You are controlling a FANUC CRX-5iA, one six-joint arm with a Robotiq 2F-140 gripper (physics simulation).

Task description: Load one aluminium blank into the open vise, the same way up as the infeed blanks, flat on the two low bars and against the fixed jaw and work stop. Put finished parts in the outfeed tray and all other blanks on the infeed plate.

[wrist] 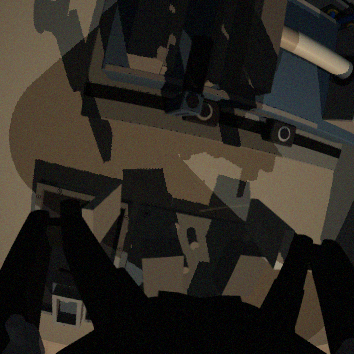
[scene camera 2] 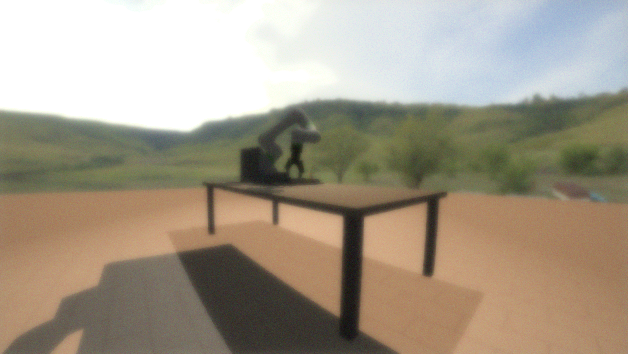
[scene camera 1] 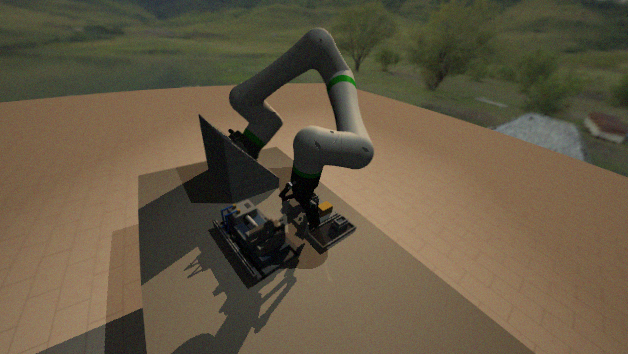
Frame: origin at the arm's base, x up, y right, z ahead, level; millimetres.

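Seen in the pictures: gripper, fingertip midpoint: [wrist: 184, 206] [scene camera 2: 293, 179] [scene camera 1: 295, 222]; arm's base at its link origin: [scene camera 2: 263, 164] [scene camera 1: 244, 150].
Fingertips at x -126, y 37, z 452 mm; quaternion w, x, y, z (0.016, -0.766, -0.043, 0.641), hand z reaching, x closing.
Note:
Pixels of each thing's top centre, then the offset from my fingertips to it.
- vise at its top centre: [wrist: 314, 26] [scene camera 1: 253, 222] [scene camera 2: 274, 171] dx +63, dy +158, dz -43 mm
- dark infeed plate at its top centre: [wrist: 189, 283] [scene camera 1: 310, 210] dx -28, dy -117, dz -38 mm
- left block at its top centre: [wrist: 162, 279] dx +8, dy -82, dz +7 mm
- right block at its top centre: [wrist: 245, 277] [scene camera 1: 295, 202] dx +8, dy -76, dz -88 mm
- square hollow part at its top centre: [wrist: 65, 312] [scene camera 1: 340, 219] dx +5, dy -151, dz +109 mm
- orange block at its top centre: [scene camera 1: 324, 205] dx +8, dy -160, dz +9 mm
- vise's work stop at its top centre: [wrist: 199, 63] dx +60, dy +107, dz +28 mm
- pale rod at its top centre: [wrist: 319, 48] dx +50, dy +153, dz -61 mm
My gripper [scene camera 1: 298, 215] [scene camera 2: 294, 175] [wrist: 184, 206] is wide open beside the vise [scene camera 1: 250, 231] [wrist: 307, 75], with nothing seen between its fingertips. Under it lies the dark infeed plate [wrist: 150, 225], mostly hidden in scene camera 1. Two plain blocks, apparently blanks, show on the plate in the wrist view: a left block [wrist: 163, 274] and a right block [wrist: 247, 277]. Shadow hides whether a blank lies between the vise jaws. The outfeed tray [scene camera 1: 341, 238] [wrist: 75, 191] is beside the plate, partly behind the left finger. A square hollow part [scene camera 1: 341, 220] [wrist: 67, 296] stands in it.
An orange block [scene camera 1: 325, 206] sits behind the tray. The vise's work stop [wrist: 195, 75] and pale rod [wrist: 317, 52] stick out near the gripper. Blue fittings [scene camera 1: 227, 215] are at the vise's far end. A tall dark panel [scene camera 1: 240, 175] stands between vise and arm base.

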